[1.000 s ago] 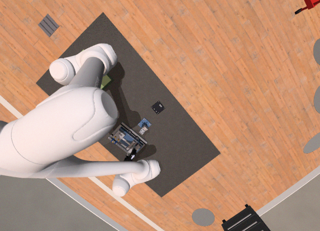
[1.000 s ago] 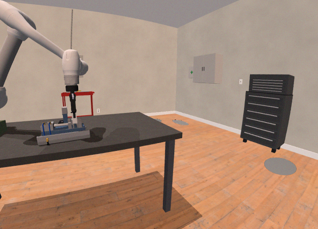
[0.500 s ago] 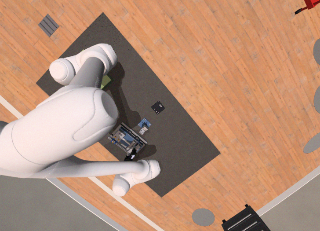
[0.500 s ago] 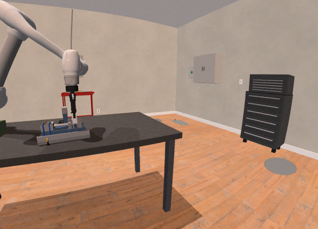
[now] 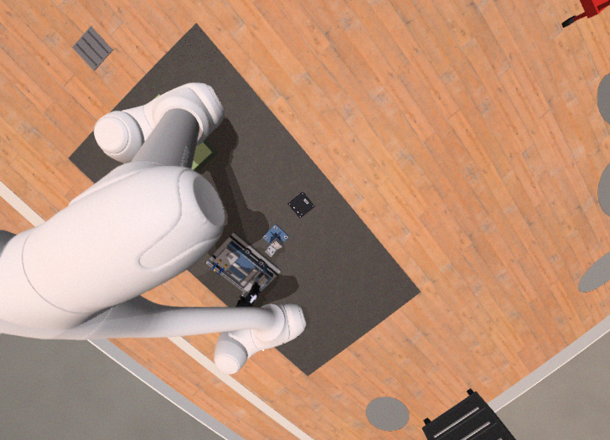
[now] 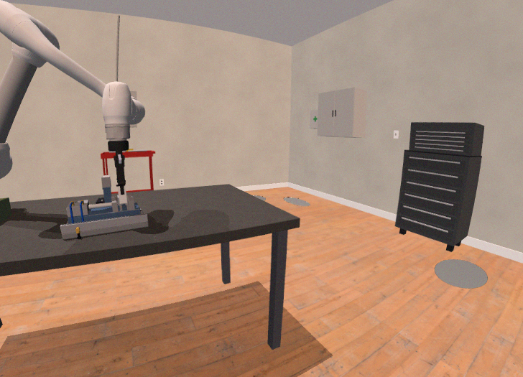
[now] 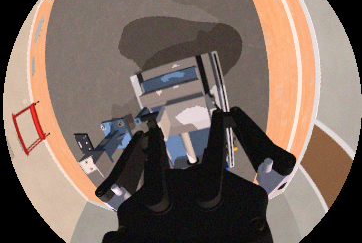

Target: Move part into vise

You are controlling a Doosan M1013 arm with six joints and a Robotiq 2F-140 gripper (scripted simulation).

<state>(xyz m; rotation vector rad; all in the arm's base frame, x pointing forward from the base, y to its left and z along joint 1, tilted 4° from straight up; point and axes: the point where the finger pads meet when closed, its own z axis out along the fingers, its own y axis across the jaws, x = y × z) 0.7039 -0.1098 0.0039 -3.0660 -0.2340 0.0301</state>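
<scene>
Right now my hand is 3 cm above the part. From my hand the other things lie so: black infeed plate (14 cm behind, 40 cm to the left, 12 cm below).
</scene>
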